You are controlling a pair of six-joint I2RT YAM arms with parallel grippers.
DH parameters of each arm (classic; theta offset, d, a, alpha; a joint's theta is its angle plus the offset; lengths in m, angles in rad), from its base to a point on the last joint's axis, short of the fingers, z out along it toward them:
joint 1: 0 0.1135 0.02 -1.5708
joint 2: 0 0 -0.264 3.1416
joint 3: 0.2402 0 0.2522 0
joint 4: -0.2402 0 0.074 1.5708
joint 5: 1.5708 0 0 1.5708
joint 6: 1.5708 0.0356 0 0
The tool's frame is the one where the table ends.
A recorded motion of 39 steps. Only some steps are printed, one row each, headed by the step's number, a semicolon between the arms.
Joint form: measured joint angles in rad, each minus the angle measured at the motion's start. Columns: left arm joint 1, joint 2, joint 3, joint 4, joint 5, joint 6; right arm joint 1, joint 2, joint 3, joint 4, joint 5, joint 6.
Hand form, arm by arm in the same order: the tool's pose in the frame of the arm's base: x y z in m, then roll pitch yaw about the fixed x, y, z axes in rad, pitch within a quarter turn. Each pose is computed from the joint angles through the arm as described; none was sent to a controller.
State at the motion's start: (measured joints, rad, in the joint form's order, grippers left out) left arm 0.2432 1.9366 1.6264 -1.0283 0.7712 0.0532; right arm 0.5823 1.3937 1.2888 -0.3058 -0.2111 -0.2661
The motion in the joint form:
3: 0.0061 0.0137 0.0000 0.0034 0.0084 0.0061; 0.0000 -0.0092 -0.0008 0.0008 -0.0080 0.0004
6: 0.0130 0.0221 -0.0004 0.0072 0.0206 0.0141; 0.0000 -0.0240 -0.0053 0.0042 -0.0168 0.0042
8: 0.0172 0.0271 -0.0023 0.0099 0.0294 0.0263; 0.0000 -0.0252 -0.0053 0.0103 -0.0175 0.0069
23: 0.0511 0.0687 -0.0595 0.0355 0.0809 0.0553; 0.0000 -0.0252 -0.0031 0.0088 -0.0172 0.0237
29: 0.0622 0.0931 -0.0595 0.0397 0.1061 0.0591; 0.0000 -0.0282 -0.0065 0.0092 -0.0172 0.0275
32: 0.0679 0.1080 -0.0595 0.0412 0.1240 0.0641; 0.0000 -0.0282 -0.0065 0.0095 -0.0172 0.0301
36: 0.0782 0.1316 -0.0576 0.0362 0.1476 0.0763; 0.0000 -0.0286 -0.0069 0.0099 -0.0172 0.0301
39: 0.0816 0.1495 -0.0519 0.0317 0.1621 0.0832; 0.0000 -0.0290 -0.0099 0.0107 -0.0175 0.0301
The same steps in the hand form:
3: 0.3851 0.0722 0.2408 -2.3725 0.2635 -2.9360; 0.2637 0.1829 0.3665 -2.7450 1.1444 -1.8909
6: 0.3859 0.0749 0.2379 -2.3615 0.2646 -2.9344; 0.2604 0.1811 0.3698 -2.7383 1.1587 -1.8781
8: 0.3862 0.0765 0.2358 -2.3547 0.2695 -2.9386; 0.2603 0.1811 0.3707 -2.7330 1.1656 -1.8735
23: 0.3829 0.0880 0.2068 -2.3026 0.2208 -2.9204; 0.2603 0.1810 0.3714 -2.7682 1.1725 -1.9123
29: 0.3844 0.0925 0.1984 -2.2761 0.2054 -2.9094; 0.2597 0.1806 0.3711 -2.7766 1.1739 -1.9214
32: 0.3853 0.0947 0.1934 -2.2577 0.1972 -2.9052; 0.2597 0.1806 0.3711 -2.7820 1.1750 -1.9273
36: 0.3859 0.0987 0.1856 -2.2332 0.1819 -2.9000; 0.2596 0.1806 0.3711 -2.7814 1.1754 -1.9267
39: 0.3873 0.1002 0.1806 -2.2179 0.1719 -2.8990; 0.2595 0.1806 0.3703 -2.7844 1.1740 -1.9292

